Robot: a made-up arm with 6 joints. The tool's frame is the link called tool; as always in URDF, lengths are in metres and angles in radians.
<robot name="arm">
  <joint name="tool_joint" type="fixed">
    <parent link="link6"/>
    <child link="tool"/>
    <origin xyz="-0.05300 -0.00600 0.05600" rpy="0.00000 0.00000 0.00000"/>
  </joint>
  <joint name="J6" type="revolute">
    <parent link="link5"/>
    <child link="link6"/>
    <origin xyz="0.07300 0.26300 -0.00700" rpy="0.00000 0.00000 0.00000"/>
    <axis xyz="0 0 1"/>
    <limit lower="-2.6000" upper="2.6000"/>
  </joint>
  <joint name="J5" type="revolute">
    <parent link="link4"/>
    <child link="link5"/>
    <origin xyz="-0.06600 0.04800 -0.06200" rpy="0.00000 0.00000 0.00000"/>
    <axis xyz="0 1 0"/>
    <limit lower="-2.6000" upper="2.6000"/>
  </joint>
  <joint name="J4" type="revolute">
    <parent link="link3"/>
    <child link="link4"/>
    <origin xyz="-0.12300 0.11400 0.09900" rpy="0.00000 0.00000 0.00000"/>
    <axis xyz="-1 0 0"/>
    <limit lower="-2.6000" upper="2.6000"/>
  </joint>
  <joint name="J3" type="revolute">
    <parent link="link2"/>
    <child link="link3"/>
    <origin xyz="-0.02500 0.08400 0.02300" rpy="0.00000 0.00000 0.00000"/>
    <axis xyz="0 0 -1"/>
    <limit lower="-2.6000" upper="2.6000"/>
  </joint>
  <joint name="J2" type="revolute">
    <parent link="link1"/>
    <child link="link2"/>
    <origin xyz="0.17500 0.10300 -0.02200" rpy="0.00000 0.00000 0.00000"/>
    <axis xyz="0 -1 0"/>
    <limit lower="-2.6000" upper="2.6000"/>
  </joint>
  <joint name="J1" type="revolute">
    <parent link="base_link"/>
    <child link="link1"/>
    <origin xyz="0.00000 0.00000 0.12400" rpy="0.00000 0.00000 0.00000"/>
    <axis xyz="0 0 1"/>
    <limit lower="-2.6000" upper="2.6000"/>
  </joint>
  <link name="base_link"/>
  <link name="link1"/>
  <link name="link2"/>
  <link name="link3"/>
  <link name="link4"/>
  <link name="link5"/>
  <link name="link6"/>
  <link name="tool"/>
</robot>
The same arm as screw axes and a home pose.
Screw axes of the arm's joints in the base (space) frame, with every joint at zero. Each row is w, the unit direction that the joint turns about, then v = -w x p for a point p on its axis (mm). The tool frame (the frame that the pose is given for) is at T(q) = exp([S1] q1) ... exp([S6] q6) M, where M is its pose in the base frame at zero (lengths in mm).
S1: w 0 0 1 v 0.0 0.0 0.0
S2: w 0 -1 0 v 102.0 0.0 -175.0
S3: w 0 0 -1 v -187.0 150.0 0.0
S4: w -1 0 0 v 0.0 -224.0 301.0
S5: w 0 1 0 v -162.0 0.0 -39.0
S6: w 0 0 1 v 612.0 -34.0 0.0
M =
1 0 0 -19.0
0 1 0 606.0
0 0 1 211.0
0 0 0 1
Joint limits (rad, base to tool): -2.6000..2.6000 -2.6000..2.6000 -2.6000..2.6000 -2.6000..2.6000 -2.6000..2.6000 -2.6000..2.6000

